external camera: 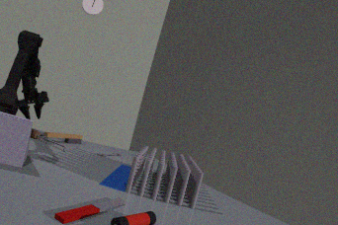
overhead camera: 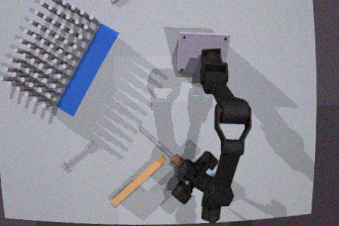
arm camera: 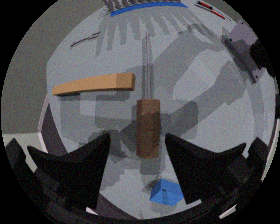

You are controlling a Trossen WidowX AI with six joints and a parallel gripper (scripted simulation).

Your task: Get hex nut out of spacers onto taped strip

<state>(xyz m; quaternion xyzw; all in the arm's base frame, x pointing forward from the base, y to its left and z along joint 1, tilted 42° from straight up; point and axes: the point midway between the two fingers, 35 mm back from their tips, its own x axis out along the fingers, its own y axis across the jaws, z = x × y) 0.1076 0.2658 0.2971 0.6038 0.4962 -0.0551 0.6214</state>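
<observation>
The brown-handled hook tool lies 8 cm to the right of my gripper tip, 7 cm below it and 7 cm ahead of it. The rest, counted from my gripper tip: wrench (40 cm ahead, 8 cm below, 6 cm to the right); then blue taped strip (38 cm to the right, 33 cm ahead, 8 cm below); then hex nut (51 cm to the right, 45 cm ahead, 8 cm below).
</observation>
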